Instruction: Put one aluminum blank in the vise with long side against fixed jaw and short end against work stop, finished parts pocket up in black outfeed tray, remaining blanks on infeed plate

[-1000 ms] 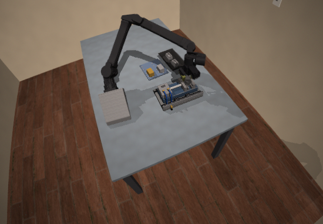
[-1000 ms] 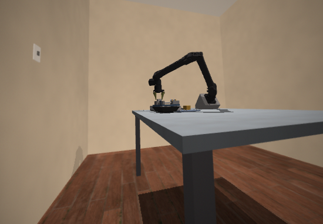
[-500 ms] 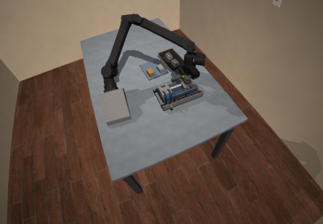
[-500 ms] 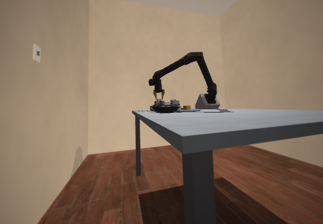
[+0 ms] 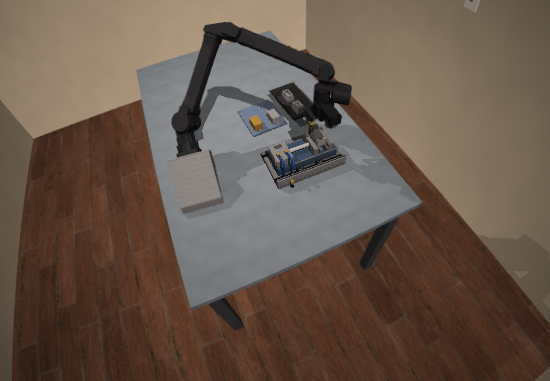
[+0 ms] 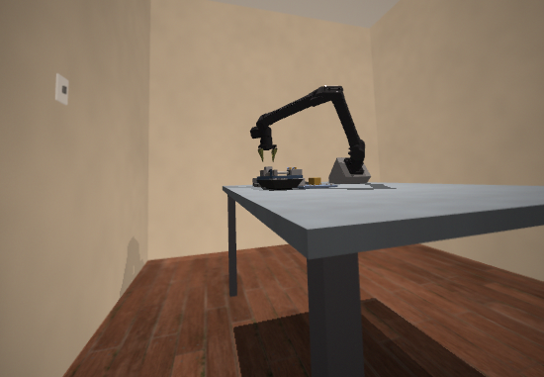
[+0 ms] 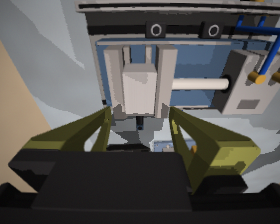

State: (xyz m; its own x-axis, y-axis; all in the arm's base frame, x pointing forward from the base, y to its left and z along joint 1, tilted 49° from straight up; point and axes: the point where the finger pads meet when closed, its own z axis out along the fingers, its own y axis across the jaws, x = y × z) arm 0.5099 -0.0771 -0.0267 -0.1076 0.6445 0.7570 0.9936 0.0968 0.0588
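My hand is 7 cm past the blue vise base, 1 cm to the left of it and 11 cm above it. Round my hand: yellow brass blank (21 cm behind, 24 cm to the left, 13 cm below).
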